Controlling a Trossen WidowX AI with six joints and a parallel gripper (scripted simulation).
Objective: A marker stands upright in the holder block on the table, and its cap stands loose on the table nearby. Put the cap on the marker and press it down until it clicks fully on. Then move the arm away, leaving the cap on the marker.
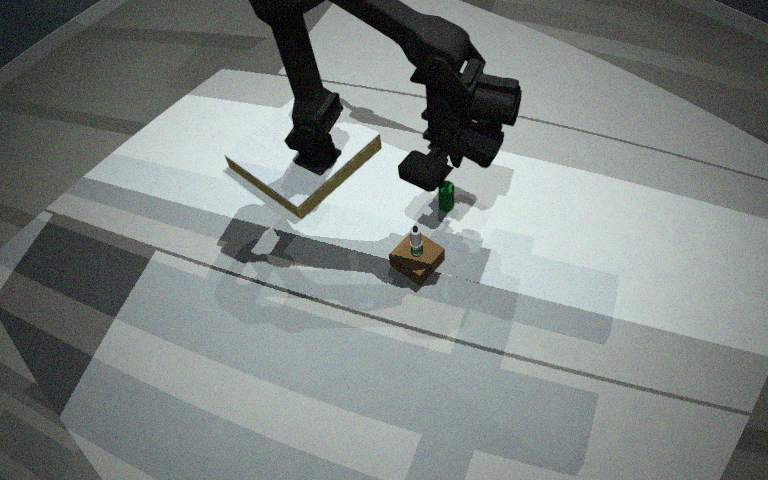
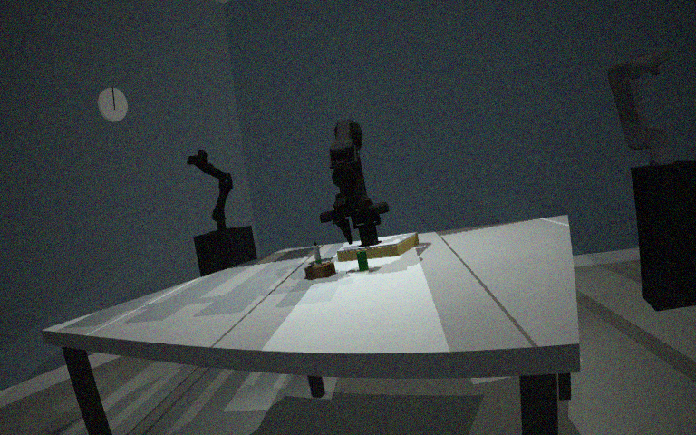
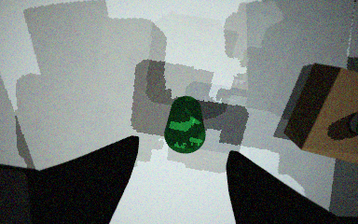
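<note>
Now: gripper tip 5 cm above the green cap. From my gripper tip the other things lie so: holder block: 12 cm to the right, 6 cm below, 2 cm ahead.
</note>
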